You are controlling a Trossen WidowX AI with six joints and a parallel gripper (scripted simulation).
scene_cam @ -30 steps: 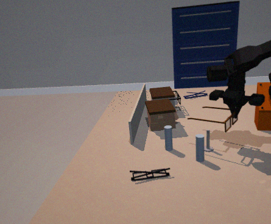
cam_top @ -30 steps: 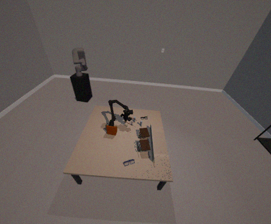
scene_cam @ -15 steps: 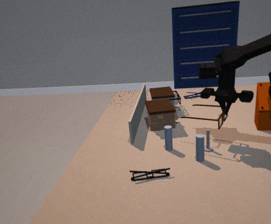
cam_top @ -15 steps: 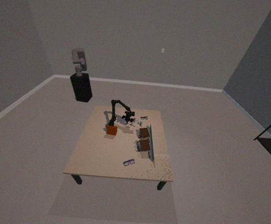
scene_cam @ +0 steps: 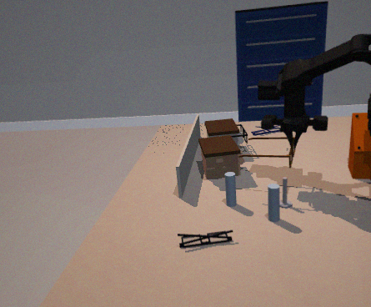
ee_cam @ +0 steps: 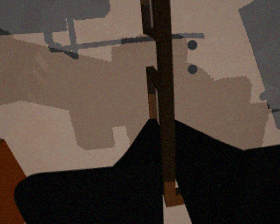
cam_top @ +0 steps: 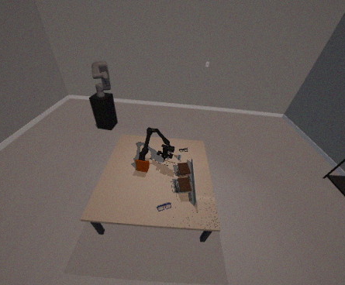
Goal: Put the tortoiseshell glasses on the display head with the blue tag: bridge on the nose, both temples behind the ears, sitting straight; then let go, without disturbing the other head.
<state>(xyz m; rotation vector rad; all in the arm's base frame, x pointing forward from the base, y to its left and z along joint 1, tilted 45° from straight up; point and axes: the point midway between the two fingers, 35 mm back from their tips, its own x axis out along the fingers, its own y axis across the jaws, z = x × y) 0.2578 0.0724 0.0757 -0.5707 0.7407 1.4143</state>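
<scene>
Right now the brown-topped display head is 22 cm ahead of my gripper tip, 8 cm to the right of it and 6 cm below it. Round my gripper tip: grey upright panel: 38 cm ahead, 17 cm to the right, 7 cm below; thin post: 2 cm ahead, 14 cm to the left, 10 cm below.
</scene>
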